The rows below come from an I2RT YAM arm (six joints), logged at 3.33 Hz.
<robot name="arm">
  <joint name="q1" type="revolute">
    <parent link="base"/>
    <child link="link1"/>
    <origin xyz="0 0 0.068" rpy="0 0 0"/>
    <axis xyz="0 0 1"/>
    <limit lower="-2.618" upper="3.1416"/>
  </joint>
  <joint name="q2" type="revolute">
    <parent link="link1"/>
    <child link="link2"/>
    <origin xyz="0.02 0.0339 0.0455" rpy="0 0 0"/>
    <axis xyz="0 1 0"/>
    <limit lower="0" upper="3.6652"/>
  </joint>
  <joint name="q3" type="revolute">
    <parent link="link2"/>
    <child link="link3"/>
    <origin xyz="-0.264 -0.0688 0" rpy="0 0 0"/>
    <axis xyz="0 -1 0"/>
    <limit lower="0" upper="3.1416"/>
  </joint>
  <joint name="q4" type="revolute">
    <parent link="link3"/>
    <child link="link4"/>
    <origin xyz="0.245 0.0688 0.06" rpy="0 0 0"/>
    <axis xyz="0 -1 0"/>
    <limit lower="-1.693" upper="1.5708"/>
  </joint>
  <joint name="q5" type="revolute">
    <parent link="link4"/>
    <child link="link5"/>
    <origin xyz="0.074 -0.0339 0.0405" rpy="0 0 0"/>
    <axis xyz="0 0 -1"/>
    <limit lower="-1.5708" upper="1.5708"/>
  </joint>
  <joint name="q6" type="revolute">
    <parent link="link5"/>
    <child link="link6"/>
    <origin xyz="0.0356 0 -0.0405" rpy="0 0 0"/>
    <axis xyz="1 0 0"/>
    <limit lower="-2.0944" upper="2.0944"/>
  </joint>
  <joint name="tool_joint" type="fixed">
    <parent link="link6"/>
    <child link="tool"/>
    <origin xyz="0 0 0" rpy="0 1.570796 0"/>
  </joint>
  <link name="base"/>
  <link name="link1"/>
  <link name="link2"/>
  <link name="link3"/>
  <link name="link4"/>
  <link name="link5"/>
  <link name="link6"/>
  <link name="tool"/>
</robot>
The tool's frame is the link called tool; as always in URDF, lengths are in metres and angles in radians.
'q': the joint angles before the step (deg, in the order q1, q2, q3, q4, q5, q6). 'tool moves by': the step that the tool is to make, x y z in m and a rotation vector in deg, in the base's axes. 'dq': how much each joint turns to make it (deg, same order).
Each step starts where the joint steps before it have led.
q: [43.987 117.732 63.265 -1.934 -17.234 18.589]
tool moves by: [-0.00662 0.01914 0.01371 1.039 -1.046 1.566]
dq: [2.666 -0.525 2.644 -1.422 0.633 0.940]
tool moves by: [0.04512 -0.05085 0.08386 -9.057 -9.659 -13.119]
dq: [-8.524 -9.507 8.155 -17.311 13.421 -3.934]
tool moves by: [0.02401 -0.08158 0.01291 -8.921 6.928 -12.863]
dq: [-11.693 -2.777 1.899 -15.299 3.913 -0.896]
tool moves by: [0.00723 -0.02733 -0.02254 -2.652 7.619 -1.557]
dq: [-4.416 3.084 0.001 -4.961 -1.684 -2.405]
